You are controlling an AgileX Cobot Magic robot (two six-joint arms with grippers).
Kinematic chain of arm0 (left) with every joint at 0, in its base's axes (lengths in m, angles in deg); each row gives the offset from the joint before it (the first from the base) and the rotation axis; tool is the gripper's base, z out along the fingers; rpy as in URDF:
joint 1: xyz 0 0 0.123 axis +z
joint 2: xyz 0 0 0 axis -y
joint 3: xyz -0.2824 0 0.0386 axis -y
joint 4: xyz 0.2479 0 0.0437 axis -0.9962 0 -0.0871
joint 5: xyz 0 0 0 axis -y
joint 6: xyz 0.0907 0 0.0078 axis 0.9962 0 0.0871
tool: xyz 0 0 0 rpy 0 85 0
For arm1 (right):
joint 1: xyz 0 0 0.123 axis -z
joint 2: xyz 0 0 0 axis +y
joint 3: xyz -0.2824 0 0.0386 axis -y
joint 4: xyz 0.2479 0 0.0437 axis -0.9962 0 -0.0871
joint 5: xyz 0 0 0 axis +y
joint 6: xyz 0.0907 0 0.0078 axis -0.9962 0 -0.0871
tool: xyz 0 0 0 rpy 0 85 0
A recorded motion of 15 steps. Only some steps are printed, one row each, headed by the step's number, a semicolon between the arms.
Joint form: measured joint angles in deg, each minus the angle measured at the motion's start. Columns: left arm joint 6, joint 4, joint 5, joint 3, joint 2, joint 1; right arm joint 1, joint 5, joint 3, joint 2, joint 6, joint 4.
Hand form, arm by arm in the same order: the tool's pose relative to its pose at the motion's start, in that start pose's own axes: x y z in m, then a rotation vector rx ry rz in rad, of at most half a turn. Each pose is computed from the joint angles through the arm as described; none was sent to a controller.
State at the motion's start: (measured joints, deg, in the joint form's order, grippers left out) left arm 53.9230 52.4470 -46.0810 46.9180 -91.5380 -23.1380; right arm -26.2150 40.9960 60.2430 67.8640 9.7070 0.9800
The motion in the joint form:
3: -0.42 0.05 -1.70 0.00 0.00 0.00; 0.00 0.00 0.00 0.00 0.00 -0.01
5: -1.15 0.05 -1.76 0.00 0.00 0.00; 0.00 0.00 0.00 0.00 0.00 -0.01
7: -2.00 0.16 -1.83 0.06 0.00 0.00; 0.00 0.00 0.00 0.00 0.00 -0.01
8: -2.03 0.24 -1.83 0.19 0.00 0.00; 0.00 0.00 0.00 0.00 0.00 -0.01
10: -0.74 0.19 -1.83 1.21 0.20 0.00; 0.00 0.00 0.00 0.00 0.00 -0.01
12: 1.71 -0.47 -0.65 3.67 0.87 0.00; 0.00 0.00 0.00 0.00 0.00 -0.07
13: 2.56 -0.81 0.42 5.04 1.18 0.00; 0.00 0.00 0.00 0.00 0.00 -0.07
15: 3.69 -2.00 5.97 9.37 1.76 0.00; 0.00 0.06 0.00 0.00 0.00 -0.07
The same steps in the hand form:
3: 0.0015 -0.0022 0.0000 0.0243 0.0170 -0.0079; 0.0000 0.0000 0.0000 -0.0001 0.0000 0.0001
5: 0.0016 -0.0023 0.0000 0.0250 0.0178 -0.0207; 0.0000 0.0000 0.0000 -0.0001 0.0000 0.0001
7: 0.0013 -0.0025 -0.0002 0.0265 0.0168 -0.0362; 0.0000 0.0000 0.0000 -0.0001 0.0000 0.0001
8: 0.0005 -0.0026 -0.0005 0.0268 0.0142 -0.0364; 0.0000 0.0000 0.0000 -0.0001 0.0000 0.0001
10: -0.0046 -0.0037 -0.0035 0.0230 -0.0026 -0.0009; 0.0000 0.0000 0.0000 -0.0001 0.0000 0.0001
12: -0.0177 -0.0052 -0.0122 -0.0089 -0.0519 0.0808; 0.0000 0.0001 0.0000 -0.0008 -0.0001 0.0009
13: -0.0253 -0.0057 -0.0171 -0.0326 -0.0829 0.1159; 0.0000 0.0001 0.0000 -0.0008 -0.0001 0.0009
15: -0.0507 -0.0045 -0.0331 -0.1371 -0.1989 0.1935; 0.0001 0.0001 0.0000 -0.0010 0.0009 0.0009

